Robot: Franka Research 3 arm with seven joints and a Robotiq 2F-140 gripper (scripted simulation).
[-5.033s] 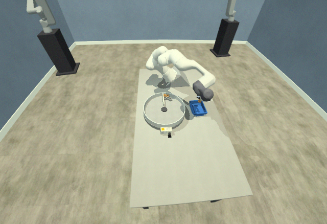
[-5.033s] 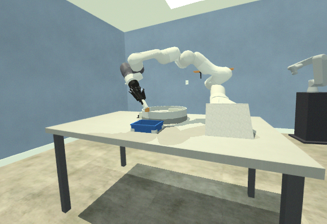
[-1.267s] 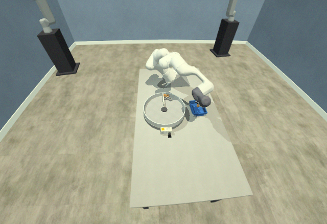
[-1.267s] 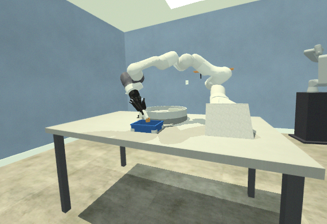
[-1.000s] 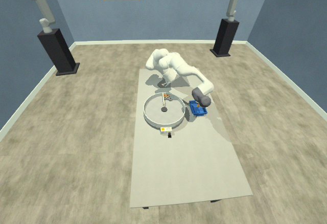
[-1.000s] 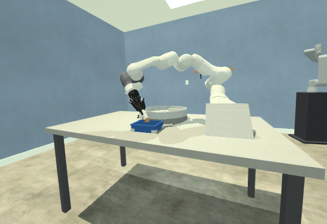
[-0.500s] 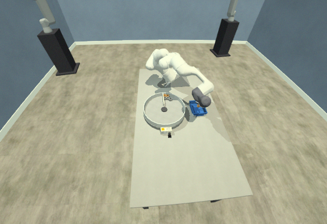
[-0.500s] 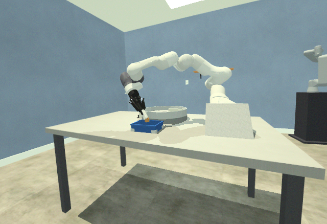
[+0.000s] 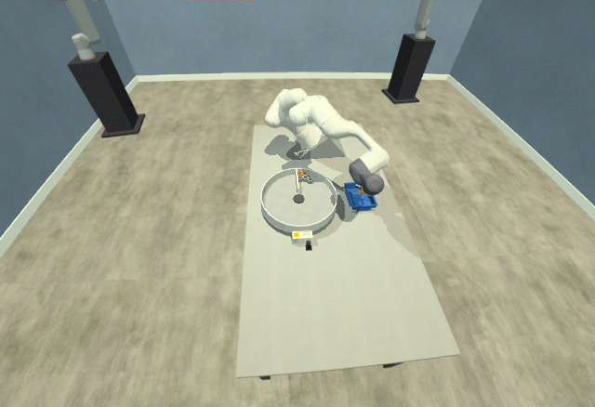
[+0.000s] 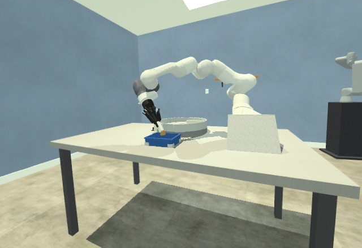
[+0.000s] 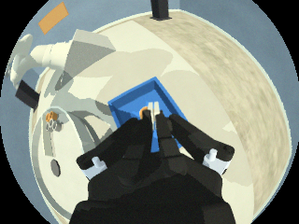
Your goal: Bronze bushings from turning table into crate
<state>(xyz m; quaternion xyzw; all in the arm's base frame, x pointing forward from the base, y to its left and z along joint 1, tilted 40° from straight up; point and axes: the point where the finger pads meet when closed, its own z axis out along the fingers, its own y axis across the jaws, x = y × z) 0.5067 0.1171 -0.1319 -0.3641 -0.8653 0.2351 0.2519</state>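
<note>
Right now the crate is 8 cm below my hand, 2 cm behind it and 1 cm to the right of it. From my hand the other things lie so: turning table 37 cm to the right, 5 cm below, 5 cm behind.
</note>
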